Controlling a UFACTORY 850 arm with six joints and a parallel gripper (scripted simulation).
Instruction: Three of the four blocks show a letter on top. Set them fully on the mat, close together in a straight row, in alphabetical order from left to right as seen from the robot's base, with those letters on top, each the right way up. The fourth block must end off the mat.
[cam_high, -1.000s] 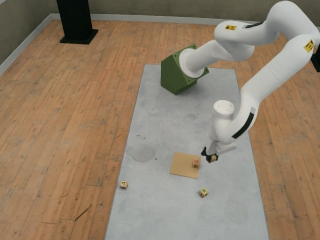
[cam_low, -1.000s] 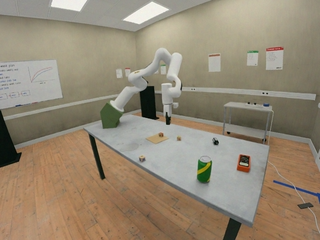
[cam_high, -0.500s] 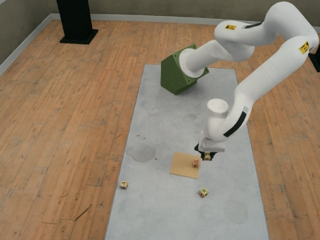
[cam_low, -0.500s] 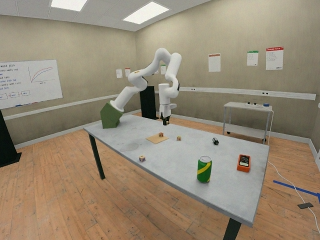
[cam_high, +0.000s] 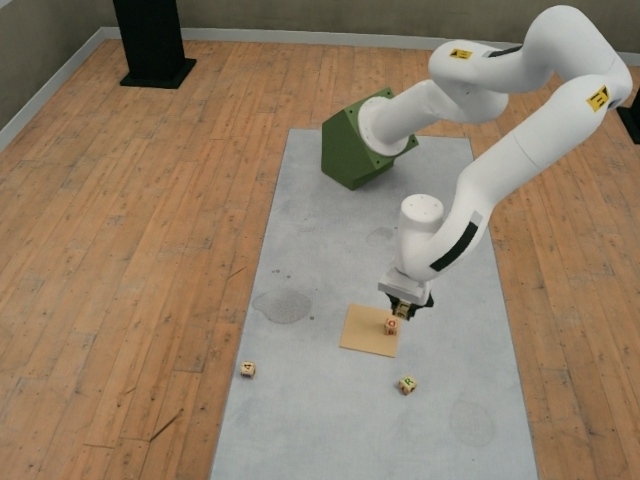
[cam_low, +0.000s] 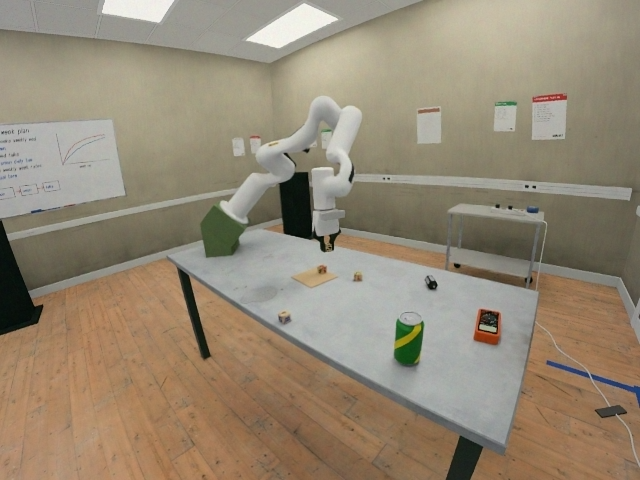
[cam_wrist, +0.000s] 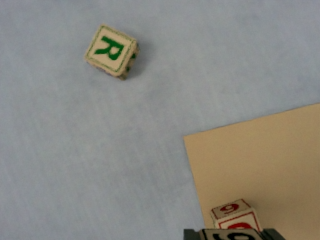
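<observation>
My hand is 120 mm above the tan square mat, 70 mm to the left of it and 20 mm past it. The rest, counted from my hand: block marked 4: 350 mm to the right, 150 mm ahead, 110 mm below; then green can: 520 mm ahead, 250 mm to the right, 60 mm below; then small black object: 400 mm ahead, 140 mm to the left, 100 mm below.
</observation>
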